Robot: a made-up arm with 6 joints. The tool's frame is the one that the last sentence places.
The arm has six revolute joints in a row. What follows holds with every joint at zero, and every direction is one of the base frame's.
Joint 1 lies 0.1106 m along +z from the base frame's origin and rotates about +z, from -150 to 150 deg.
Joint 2 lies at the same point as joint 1 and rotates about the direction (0.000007, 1, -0.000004), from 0 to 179.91 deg.
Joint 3 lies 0.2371 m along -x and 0.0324 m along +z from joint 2 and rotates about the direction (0.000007, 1, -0.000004), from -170 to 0 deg.
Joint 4 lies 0.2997 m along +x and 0.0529 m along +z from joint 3 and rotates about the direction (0.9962, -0.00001, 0.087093), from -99.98 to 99.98 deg.
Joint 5 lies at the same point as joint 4 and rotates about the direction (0.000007, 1, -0.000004), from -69.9 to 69.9 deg.
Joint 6 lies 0.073 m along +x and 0.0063 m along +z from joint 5 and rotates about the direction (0.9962, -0.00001, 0.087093), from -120 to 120 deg.
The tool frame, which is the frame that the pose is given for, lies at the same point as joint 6; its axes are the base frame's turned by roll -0.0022, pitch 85.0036 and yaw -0.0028 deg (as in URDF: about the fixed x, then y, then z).
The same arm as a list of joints. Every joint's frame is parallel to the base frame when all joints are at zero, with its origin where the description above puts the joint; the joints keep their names.
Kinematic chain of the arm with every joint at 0, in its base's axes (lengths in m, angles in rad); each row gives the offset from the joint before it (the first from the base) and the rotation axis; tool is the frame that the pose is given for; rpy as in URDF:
joint 1: xyz 0 0 0.1106 axis +z
joint 2: xyz 0 0 0 axis +y
joint 3: xyz -0.2371 0 0.0324 axis +y
joint 4: xyz 0.2997 0 0.0529 axis 0.9962 0 0.0871
joint 5: xyz 0 0 0 axis +y
joint 6: xyz 0.073 0 0.0063 axis 0.9962 0 0.0871
tool: xyz 0 0 0 rpy 0 1.4836 0
Joint limits (rad, base to tool): -2.618..2.618 0..3.14 -2.9671..0 -1.745..1.745 -1.22..1.22 -2.0944..2.0944

